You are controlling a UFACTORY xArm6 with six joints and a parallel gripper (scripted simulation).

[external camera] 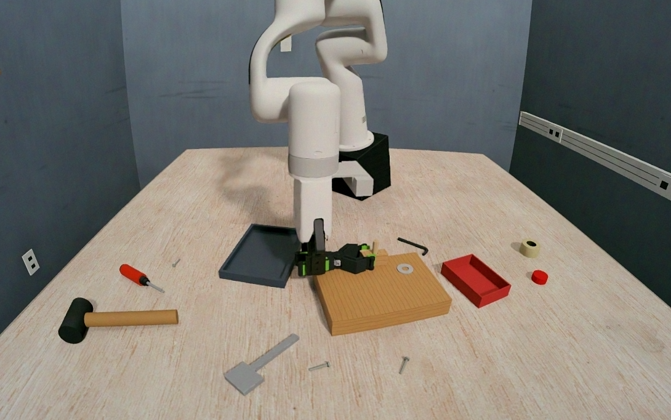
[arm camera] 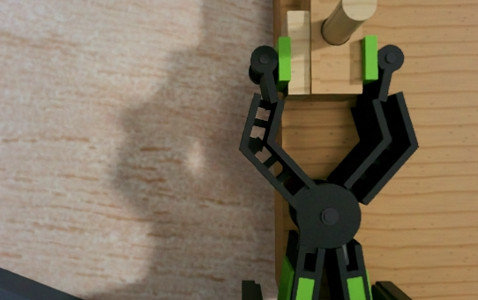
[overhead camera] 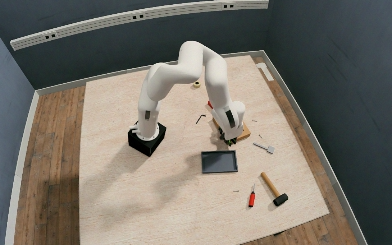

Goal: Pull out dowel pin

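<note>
Right now my hand is 11 cm to the right of the dowel pin and 1 cm past it. Round my hand: grey tray (9 cm to the right, 9 cm behind, 5 cm below); then small wooden block (11 cm to the left, 2 cm below, 1 cm behind); then washer (16 cm to the left, 2 cm below, 1 cm ahead).
</note>
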